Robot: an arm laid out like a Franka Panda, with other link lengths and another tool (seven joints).
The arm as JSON. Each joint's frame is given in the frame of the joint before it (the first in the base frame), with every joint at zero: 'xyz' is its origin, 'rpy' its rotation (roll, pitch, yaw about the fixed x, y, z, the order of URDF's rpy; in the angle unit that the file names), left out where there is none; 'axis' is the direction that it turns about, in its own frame. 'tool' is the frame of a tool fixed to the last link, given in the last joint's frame.
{
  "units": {
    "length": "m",
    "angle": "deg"
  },
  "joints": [
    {
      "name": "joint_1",
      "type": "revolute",
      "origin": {
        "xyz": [
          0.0,
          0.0,
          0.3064
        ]
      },
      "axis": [
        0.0,
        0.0,
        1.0
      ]
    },
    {
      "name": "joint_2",
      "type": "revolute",
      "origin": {
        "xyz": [
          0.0,
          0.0,
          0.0
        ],
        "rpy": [
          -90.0,
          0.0,
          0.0
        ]
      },
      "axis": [
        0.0,
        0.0,
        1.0
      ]
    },
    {
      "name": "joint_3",
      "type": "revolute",
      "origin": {
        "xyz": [
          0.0,
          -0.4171,
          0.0
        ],
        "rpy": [
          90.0,
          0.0,
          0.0
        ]
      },
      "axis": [
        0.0,
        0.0,
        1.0
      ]
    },
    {
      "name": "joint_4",
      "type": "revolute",
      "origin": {
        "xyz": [
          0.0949,
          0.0,
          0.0
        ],
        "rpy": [
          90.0,
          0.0,
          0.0
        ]
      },
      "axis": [
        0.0,
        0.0,
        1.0
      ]
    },
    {
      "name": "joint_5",
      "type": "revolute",
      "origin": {
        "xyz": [
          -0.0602,
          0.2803,
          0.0
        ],
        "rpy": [
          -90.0,
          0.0,
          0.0
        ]
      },
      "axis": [
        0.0,
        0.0,
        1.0
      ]
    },
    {
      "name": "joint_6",
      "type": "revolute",
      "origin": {
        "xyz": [
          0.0,
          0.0,
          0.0
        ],
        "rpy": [
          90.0,
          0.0,
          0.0
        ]
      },
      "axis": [
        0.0,
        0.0,
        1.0
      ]
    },
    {
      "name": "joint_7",
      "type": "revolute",
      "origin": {
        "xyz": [
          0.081,
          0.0,
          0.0
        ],
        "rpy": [
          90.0,
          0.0,
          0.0
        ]
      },
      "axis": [
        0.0,
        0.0,
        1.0
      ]
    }
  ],
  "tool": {
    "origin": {
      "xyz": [
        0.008,
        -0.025,
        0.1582
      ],
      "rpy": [
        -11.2,
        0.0,
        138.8
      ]
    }
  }
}
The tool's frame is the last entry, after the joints.
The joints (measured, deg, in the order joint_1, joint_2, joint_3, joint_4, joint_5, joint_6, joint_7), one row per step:
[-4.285, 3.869, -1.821, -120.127, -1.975, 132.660, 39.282]
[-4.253, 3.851, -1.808, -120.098, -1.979, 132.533, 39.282]
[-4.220, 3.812, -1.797, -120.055, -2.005, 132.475, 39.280]
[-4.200, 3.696, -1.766, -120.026, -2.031, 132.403, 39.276]
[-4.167, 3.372, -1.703, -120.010, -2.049, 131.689, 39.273]
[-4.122, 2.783, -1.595, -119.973, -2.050, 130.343, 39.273]
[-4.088, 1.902, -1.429, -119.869, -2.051, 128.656, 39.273]
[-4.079, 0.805, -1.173, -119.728, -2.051, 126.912, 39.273]
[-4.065, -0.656, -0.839, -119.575, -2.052, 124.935, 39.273]
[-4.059, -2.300, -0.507, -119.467, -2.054, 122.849, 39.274]
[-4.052, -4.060, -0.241, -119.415, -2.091, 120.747, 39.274]
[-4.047, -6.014, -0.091, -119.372, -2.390, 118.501, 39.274]
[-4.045, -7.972, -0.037, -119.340, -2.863, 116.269, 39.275]
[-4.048, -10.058, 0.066, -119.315, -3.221, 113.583, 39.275]
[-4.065, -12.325, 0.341, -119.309, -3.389, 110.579, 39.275]
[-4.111, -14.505, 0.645, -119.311, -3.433, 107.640, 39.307]
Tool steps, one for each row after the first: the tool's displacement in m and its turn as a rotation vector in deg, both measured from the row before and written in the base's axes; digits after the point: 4 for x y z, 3 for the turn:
[-0.0002, 0.0004, 0.0001, 0.004, 0.080, 0.043]
[0.0000, 0.0004, 0.0005, -0.023, -0.022, 0.059]
[-0.0004, 0.0005, 0.0011, -0.025, -0.071, 0.067]
[-0.0026, 0.0010, 0.0014, 0.023, 0.374, 0.086]
[-0.0048, 0.0016, 0.0026, 0.068, 0.716, 0.111]
[-0.0063, 0.0021, 0.0049, 0.066, 0.698, 0.148]
[-0.0070, 0.0027, 0.0068, 0.046, 0.503, 0.211]
[-0.0089, 0.0035, 0.0094, 0.022, 0.361, 0.287]
[-0.0103, 0.0034, 0.0102, 0.001, 0.334, 0.272]
[-0.0113, 0.0028, 0.0104, -0.048, 0.293, 0.221]
[-0.0129, 0.0015, 0.0112, -0.297, 0.270, 0.198]
[-0.0134, 0.0003, 0.0107, -0.462, 0.273, 0.140]
[-0.0155, 0.0009, 0.0103, -0.361, 0.598, 0.089]
[-0.0175, 0.0025, 0.0103, -0.225, 0.743, 0.138]
[-0.0174, 0.0026, 0.0092, -0.129, 0.764, 0.056]

